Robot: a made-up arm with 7 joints. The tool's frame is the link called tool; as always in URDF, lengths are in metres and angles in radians.
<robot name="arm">
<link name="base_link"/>
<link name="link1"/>
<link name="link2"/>
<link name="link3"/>
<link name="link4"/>
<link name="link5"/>
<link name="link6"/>
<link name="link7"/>
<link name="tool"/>
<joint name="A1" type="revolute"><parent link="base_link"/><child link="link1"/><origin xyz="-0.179 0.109 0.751"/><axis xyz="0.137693 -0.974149 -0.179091"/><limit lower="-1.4" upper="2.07"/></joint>
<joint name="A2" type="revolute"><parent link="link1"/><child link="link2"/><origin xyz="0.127 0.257 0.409"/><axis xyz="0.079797 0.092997 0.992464"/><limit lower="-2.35" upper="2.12"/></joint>
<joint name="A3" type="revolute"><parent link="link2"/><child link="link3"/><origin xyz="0.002 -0.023 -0.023"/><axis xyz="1 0 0"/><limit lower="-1.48" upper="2.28"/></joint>
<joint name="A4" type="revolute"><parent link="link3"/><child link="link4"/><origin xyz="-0.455 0.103 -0.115"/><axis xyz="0 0 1"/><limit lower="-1.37" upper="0.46"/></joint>
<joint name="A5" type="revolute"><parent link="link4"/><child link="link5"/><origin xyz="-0.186 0.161 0.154"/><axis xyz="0 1 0"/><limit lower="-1.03" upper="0.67"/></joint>
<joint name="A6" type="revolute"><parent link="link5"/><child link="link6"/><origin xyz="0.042 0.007 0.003"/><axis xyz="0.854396 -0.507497 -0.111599"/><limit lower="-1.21" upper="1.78"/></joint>
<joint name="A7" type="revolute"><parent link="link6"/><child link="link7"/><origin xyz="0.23 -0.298 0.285"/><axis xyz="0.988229 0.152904 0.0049"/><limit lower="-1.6" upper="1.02"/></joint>
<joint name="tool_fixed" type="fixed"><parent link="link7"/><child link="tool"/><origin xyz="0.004 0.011 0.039" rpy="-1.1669 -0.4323 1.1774"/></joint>
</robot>
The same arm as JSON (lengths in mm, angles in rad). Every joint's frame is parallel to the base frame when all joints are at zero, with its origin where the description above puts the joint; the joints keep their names.
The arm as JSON. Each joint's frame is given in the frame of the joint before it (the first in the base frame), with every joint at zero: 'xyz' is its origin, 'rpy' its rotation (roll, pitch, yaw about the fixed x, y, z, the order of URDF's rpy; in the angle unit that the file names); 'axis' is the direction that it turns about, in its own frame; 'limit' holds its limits. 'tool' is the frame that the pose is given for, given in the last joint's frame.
{"units": {"length": "mm", "angle": "rad"}, "joints": [{"name": "A1", "type": "revolute", "origin": {"xyz": [-179.0, 109.0, 751.0], "rpy": [0.0, 0.0, 0.0]}, "axis": [0.137706, -0.974144, -0.179108], "limit": {"lower": -1.4, "upper": 2.07}}, {"name": "A2", "type": "revolute", "origin": {"xyz": [127.0, 257.0, 409.0], "rpy": [0.0, 0.0, 0.0]}, "axis": [0.079797, 0.092997, 0.992464], "limit": {"lower": -2.35, "upper": 2.12}}, {"name": "A3", "type": "revolute", "origin": {"xyz": [2.0, -23.0, -23.0], "rpy": [0.0, 0.0, 0.0]}, "axis": "+x", "limit": {"lower": -1.48, "upper": 2.28}}, {"name": "A4", "type": "revolute", "origin": {"xyz": [-455.0, 103.0, -115.0], "rpy": [0.0, 0.0, 0.0]}, "axis": "+z", "limit": {"lower": -1.37, "upper": 0.46}}, {"name": "A5", "type": "revolute", "origin": {"xyz": [-186.0, 161.0, 154.0], "rpy": [0.0, 0.0, 0.0]}, "axis": "+y", "limit": {"lower": -1.03, "upper": 0.67}}, {"name": "A6", "type": "revolute", "origin": {"xyz": [42.0, 7.0, 3.0], "rpy": [0.0, 0.0, 0.0]}, "axis": [0.854396, -0.507497, -0.111599], "limit": {"lower": -1.21, "upper": 1.78}}, {"name": "A7", "type": "revolute", "origin": {"xyz": [230.0, -298.0, 285.0], "rpy": [0.0, 0.0, 0.0]}, "axis": [0.988229, 0.152904, 0.0049], "limit": {"lower": -1.6, "upper": 1.02}}], "tool": {"origin": {"xyz": [4.0, 11.0, 39.0], "rpy": [-1.1669, -0.4323, 1.1774]}}}
